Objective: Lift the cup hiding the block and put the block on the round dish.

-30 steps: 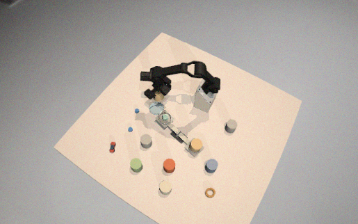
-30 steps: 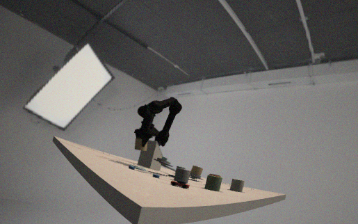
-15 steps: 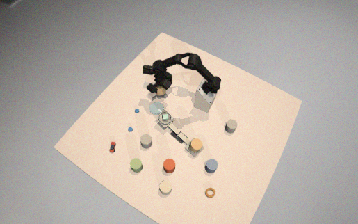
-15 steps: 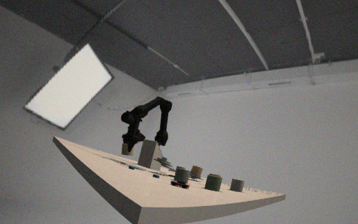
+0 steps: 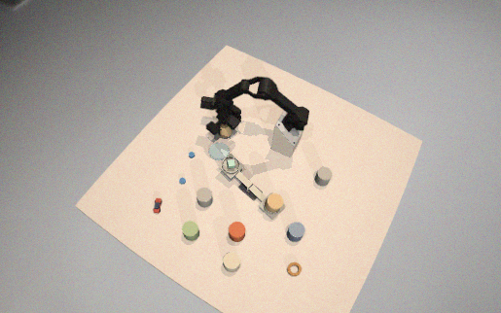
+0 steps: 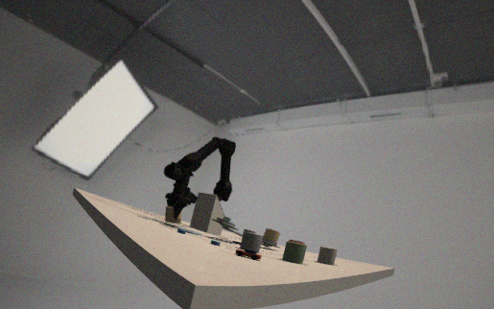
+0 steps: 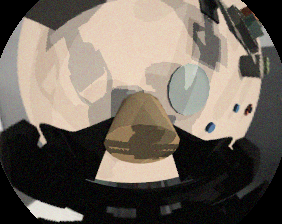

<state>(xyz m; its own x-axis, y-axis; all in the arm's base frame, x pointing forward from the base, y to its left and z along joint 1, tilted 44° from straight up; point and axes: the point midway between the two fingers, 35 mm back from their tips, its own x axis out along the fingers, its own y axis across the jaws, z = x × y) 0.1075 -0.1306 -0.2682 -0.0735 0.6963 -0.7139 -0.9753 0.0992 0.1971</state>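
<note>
My gripper tip is now 2 cm to the left of the tan cup and 1 cm below it. From my gripper tip the other things lie so: pale blue round dish 10 cm ahead, 4 cm to the left, 3 cm below; then balance beam 20 cm ahead, 27 cm to the left; then balance 20 cm ahead, 27 cm to the left, 1 cm below.
</note>
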